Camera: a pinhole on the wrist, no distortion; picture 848 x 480 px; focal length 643.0 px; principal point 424.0 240.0 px. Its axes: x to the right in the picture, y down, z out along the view. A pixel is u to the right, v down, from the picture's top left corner.
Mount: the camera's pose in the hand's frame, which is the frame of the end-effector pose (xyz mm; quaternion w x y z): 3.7 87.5 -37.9 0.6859 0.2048 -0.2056 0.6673
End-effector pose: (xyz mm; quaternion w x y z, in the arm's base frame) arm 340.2 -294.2 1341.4 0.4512 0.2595 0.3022 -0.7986
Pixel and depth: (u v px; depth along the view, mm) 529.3 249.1 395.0
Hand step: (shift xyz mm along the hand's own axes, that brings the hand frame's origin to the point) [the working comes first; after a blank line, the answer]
In the camera's frame: 64.7 5.6 395.0

-3.7 -78.0 326.5
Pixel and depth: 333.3 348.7 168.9
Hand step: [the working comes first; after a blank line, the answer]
In the camera's frame: -23.8 28.6 168.9

-26.9 -25.4 89.5
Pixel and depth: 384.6 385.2 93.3
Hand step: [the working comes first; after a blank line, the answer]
In the camera's frame: -5.7 21.1 93.3

-18.3 31.5 36.6
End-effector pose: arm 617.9 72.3 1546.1 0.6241 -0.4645 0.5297 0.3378
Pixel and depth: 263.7 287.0 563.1
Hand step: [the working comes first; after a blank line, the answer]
In the camera's frame: -140.4 41.2 563.1

-45.8 -340.9 352.7
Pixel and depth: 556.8 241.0 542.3
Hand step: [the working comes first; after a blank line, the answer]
In the camera's frame: 112.0 0.8 542.3

0.9 -120.6 475.3
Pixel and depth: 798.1 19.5 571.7
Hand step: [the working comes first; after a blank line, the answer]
In the camera's frame: 332.6 -196.0 571.7

203.0 41.5 621.0
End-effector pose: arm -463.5 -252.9 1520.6 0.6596 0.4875 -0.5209 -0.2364
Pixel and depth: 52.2 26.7 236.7
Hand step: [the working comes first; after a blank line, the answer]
In the camera's frame: -136.9 -78.5 236.7

76.7 -159.7 82.4
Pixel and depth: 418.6 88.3 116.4
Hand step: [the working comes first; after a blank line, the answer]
In the camera's frame: -1.0 -27.5 116.4

30.1 21.3 58.2
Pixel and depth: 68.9 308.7 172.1
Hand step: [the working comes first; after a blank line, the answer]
In the camera's frame: -95.0 18.4 172.1

-18.5 -86.6 52.5
